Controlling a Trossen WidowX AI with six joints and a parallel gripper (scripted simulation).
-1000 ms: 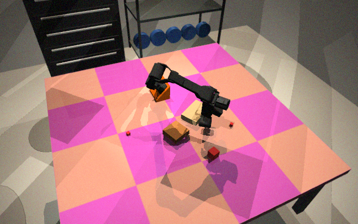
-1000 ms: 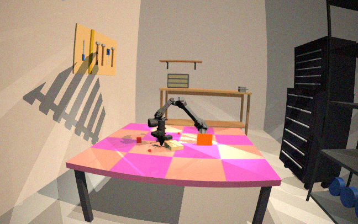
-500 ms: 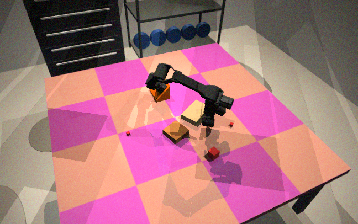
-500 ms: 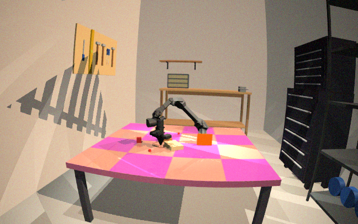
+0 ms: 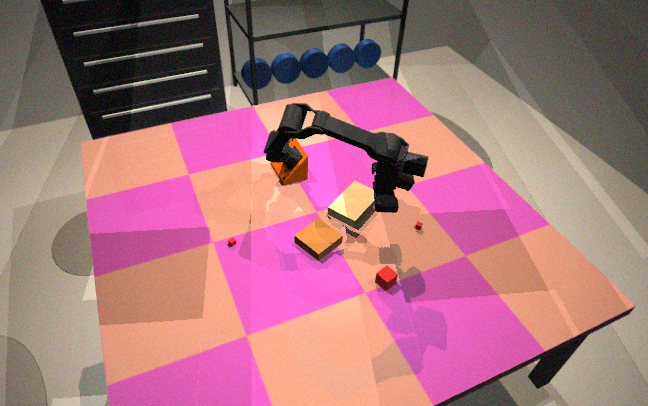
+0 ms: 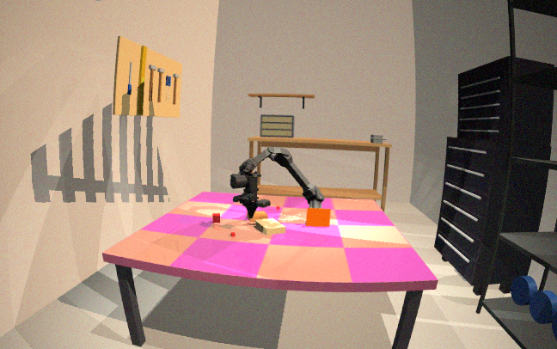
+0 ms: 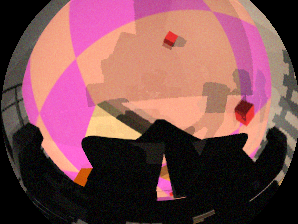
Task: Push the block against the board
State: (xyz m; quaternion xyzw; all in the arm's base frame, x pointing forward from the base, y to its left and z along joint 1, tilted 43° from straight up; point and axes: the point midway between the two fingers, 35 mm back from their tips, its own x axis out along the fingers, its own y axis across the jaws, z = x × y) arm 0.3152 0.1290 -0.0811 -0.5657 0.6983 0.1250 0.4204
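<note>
Right now the board is 90 mm behind my gripper tip, 40 mm to the right of it and 50 mm below it. Also, from my gripper tip: square block: 200 mm to the right, 50 mm below; then red cube: 200 mm ahead, 100 mm to the right, 40 mm below.
</note>
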